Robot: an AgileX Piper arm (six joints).
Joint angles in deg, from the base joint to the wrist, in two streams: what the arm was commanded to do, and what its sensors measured. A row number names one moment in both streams.
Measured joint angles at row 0:
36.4, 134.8, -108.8, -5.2, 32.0, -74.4
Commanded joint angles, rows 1 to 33:
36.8, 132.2, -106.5, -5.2, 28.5, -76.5
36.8, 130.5, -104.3, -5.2, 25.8, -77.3
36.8, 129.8, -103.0, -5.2, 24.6, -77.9
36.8, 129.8, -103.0, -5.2, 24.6, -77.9
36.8, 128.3, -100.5, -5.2, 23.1, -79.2
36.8, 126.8, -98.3, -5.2, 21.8, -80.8
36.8, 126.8, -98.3, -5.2, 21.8, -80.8
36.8, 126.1, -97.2, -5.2, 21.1, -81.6
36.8, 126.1, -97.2, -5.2, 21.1, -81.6
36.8, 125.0, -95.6, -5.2, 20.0, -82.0
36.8, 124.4, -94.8, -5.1, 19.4, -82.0
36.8, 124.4, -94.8, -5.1, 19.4, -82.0
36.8, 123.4, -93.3, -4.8, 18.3, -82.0
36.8, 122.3, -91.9, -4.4, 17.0, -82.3
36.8, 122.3, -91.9, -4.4, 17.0, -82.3
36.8, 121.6, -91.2, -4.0, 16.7, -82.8
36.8, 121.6, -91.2, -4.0, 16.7, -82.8
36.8, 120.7, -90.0, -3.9, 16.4, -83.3
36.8, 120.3, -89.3, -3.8, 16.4, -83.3
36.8, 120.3, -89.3, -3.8, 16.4, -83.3
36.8, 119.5, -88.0, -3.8, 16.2, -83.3
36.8, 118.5, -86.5, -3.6, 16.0, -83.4
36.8, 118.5, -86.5, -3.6, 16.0, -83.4
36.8, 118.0, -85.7, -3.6, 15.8, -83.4
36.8, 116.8, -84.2, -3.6, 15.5, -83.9
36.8, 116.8, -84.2, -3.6, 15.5, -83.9
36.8, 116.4, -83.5, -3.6, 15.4, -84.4
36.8, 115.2, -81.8, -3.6, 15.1, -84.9
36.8, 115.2, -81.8, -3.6, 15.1, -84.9
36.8, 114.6, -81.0, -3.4, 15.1, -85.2
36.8, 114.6, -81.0, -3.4, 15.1, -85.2
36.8, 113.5, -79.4, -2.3, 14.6, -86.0
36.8, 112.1, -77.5, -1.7, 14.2, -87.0
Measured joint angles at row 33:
37.1, 115.3, -79.3, -2.8, 17.2, -86.6
